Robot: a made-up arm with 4 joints.
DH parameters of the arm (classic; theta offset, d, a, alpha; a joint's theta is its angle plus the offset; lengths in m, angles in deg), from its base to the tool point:
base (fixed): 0 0.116 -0.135 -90
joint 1: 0 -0.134 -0.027 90
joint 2: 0 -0.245 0.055 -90
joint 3: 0 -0.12 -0.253 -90
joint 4: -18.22 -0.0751 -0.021 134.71
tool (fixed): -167.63 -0.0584 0 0
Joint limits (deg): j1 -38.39..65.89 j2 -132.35..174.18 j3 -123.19..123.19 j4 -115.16..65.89
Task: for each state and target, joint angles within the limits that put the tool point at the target. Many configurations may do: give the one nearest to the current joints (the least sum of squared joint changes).
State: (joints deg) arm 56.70 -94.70 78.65 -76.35
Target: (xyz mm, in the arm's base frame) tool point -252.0 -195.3 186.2
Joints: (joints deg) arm 46.46 -76.64 75.31 -103.78
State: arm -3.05 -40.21 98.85 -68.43
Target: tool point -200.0 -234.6 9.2
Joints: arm -38.39 -37.94 63.06 -80.01
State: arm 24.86 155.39 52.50 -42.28
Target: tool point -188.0 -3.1 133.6
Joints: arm 59.34 174.18 73.40 -87.85
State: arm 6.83 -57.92 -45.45 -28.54
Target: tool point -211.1 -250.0 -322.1
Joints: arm -15.90 -18.14 -49.62 -34.07
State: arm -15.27 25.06 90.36 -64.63
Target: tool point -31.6 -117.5 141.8
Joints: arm -33.43 70.16 81.70 -105.61
